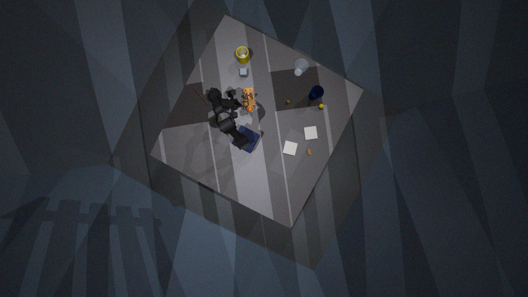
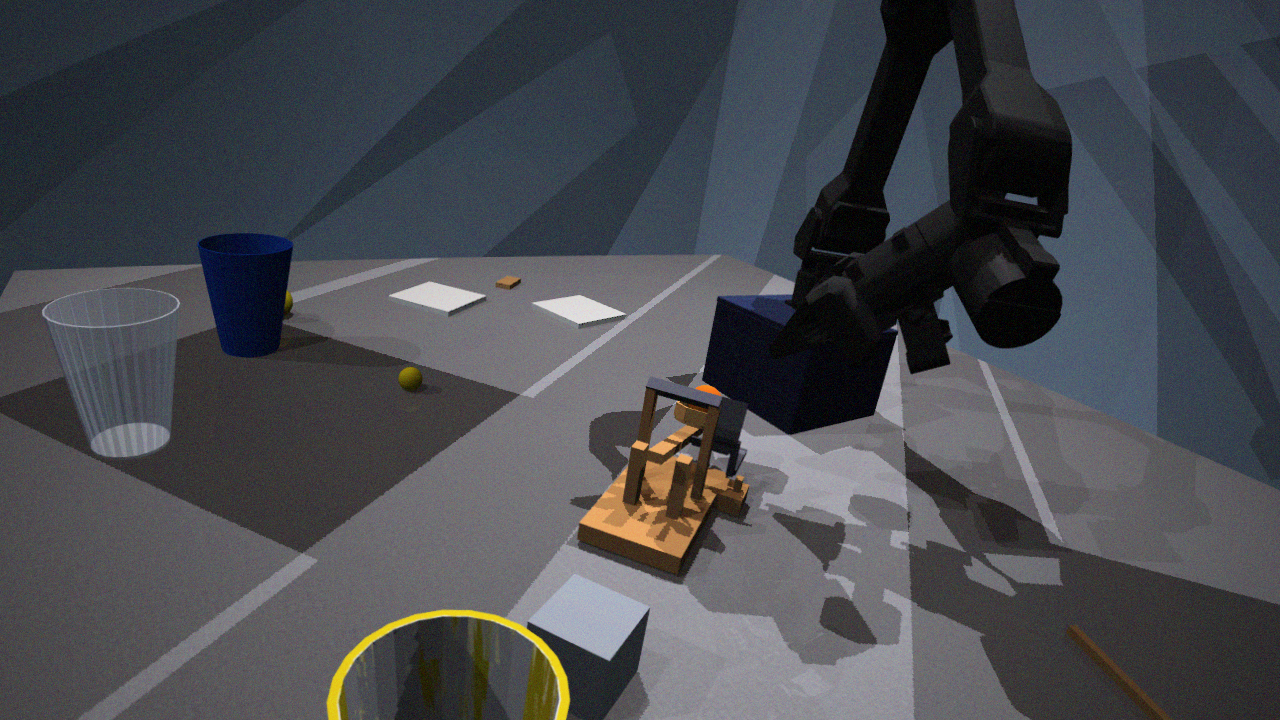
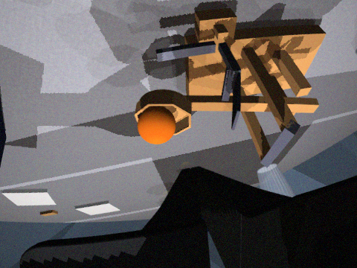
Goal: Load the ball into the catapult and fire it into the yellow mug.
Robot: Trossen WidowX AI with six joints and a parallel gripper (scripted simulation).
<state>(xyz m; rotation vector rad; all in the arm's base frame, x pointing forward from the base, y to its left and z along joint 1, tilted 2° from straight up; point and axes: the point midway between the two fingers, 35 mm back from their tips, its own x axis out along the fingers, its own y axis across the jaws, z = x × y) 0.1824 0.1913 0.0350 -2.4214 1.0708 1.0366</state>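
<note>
Now: gripper tip 30 mm short of the orange ball, 50 mm to the left of it and 70 mm above it. From my gripper tip the other things lie so: grey cube 220 mm ahead, 180 mm to the left, 100 mm below; wooden catapult 70 mm ahead, 10 mm to the left, 80 mm below; wooden stick 120 mm behind, 340 mm to the left, 120 mm below.
</note>
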